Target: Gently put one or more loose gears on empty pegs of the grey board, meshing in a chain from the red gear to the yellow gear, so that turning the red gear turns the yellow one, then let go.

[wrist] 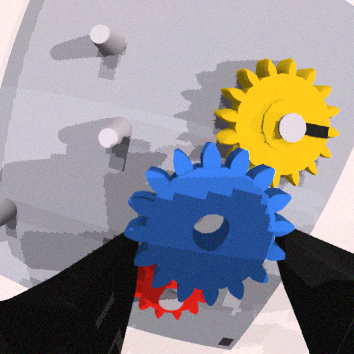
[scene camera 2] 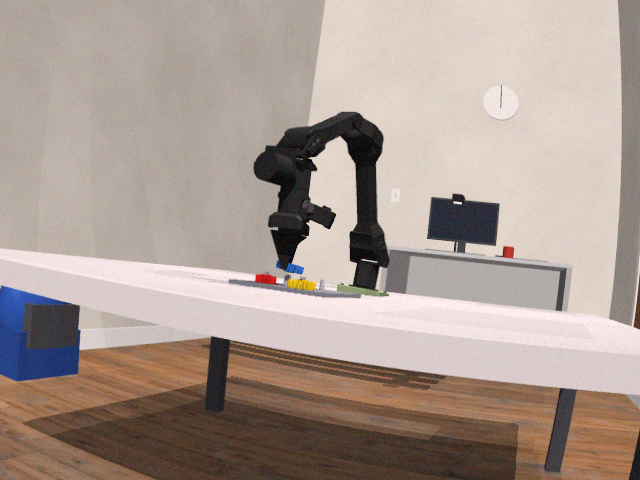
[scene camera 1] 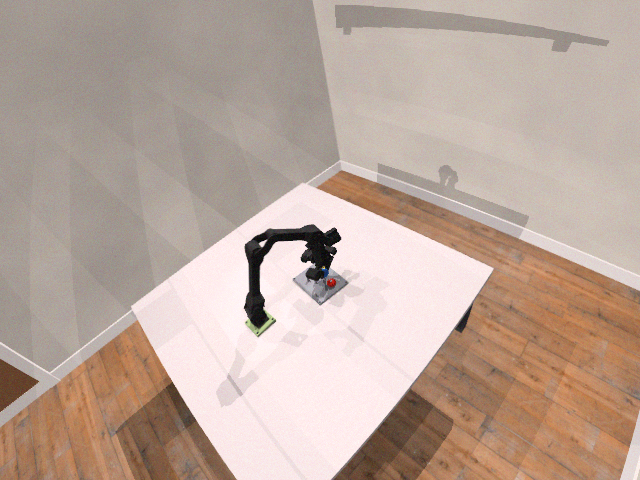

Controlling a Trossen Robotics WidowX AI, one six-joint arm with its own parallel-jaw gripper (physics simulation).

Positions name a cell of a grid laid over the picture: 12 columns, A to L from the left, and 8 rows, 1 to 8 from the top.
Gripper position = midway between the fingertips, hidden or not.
My gripper (scene camera 2: F5) carries a blue gear (wrist: H6), which touches nothing else. Further things: a grey board (scene camera 2: F5), a red gear (wrist: F7) and a yellow gear (wrist: I3).
My gripper shows as well in the wrist view (wrist: H6). The grey board shows as well in the wrist view (wrist: C5).
